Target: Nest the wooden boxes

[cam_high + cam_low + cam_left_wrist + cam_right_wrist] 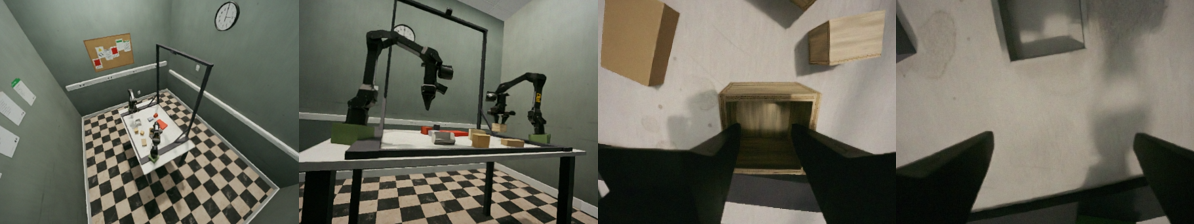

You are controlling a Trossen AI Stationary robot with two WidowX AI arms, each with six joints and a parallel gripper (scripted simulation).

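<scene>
Right now the grey open box is 160 mm below my right hand and 90 mm to the left of it. Also, from my right hand: flat red block: 320 mm behind, 280 mm to the left, 170 mm below; then grey block: 210 mm behind, 170 mm below, 110 mm to the left; then flat brown box: 470 mm to the left, 170 mm below, 50 mm ahead.
</scene>
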